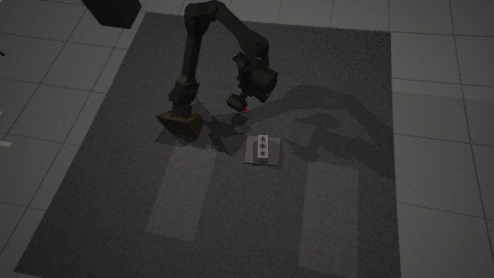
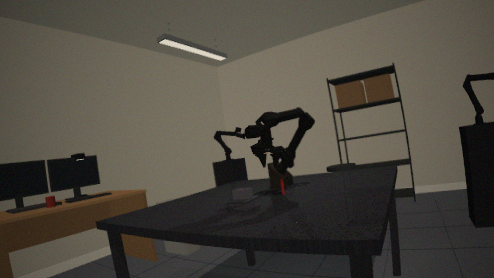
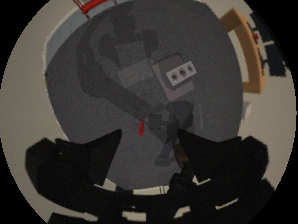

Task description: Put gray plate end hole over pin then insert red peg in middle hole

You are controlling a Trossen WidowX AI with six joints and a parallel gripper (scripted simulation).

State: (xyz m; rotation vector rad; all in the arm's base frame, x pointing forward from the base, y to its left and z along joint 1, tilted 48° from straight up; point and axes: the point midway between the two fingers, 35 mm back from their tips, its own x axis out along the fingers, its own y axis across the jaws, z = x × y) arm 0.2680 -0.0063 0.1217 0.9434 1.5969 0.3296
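Right now my gripper tip is 11 cm above the red peg, 4 cm to the right of it and 4 cm past it. Round my gripper tip: gray plate 14 cm to the right, 10 cm below, 8 cm ahead.
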